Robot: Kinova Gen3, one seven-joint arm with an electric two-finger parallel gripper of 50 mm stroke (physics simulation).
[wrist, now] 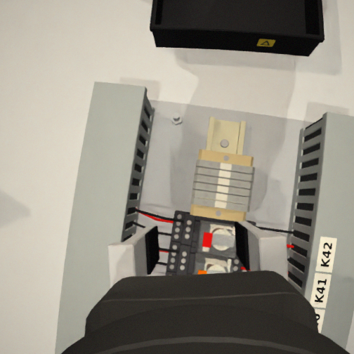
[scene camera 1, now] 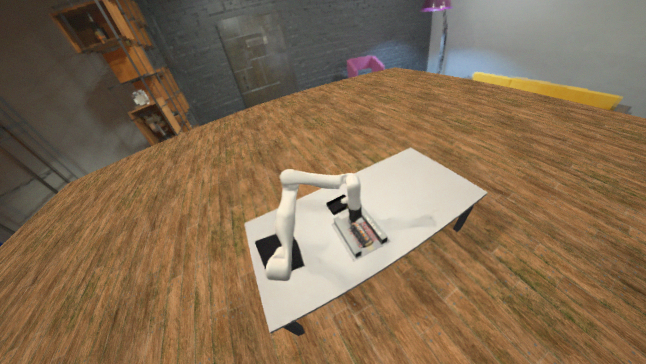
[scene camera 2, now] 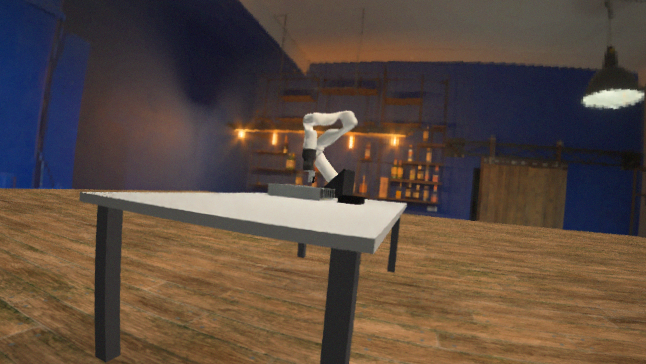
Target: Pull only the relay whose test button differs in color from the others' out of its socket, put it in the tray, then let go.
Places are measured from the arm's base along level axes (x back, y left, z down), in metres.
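Pixels of known places: gripper, between the fingertips: [scene camera 1: 353,221] [scene camera 2: 311,182]; arm's base, origin of its link: [scene camera 1: 283,253] [scene camera 2: 335,181].
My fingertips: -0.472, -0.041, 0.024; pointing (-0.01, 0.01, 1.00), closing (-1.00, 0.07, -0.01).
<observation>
Ahead of a thing's pixels: the offset from my fingertips to its top centre, as dx, dy, dz. "spot": to the spot under its first point.
The relay with a red test button [wrist: 221,239] sits in its black socket beside the grey terminal blocks in the wrist view. The neighbouring relay with an orange button [wrist: 214,266] is partly hidden by the gripper body. The other relays are hidden there; the relay row {spot: +0.008, -0.092, +0.031} [scene camera 1: 361,234] looks small in scene camera 1. My gripper [wrist: 196,240] [scene camera 2: 311,179] is open and holds nothing. It points down over the relay row, its fingers showing to the left and right of the two visible relays. The black tray [wrist: 215,39] [scene camera 1: 330,206] stands beyond the terminal end of the panel.
Grey slotted wire ducts {-0.102, -0.056, +0.024} [wrist: 107,165] [scene camera 2: 293,191] flank the relay row. Red and black wires run from the sockets to the ducts. Labels K42 [wrist: 326,254] and K41 [wrist: 321,290] are on the right duct. Beige end blocks and a bare rail piece [wrist: 225,131] lie toward the tray.
</observation>
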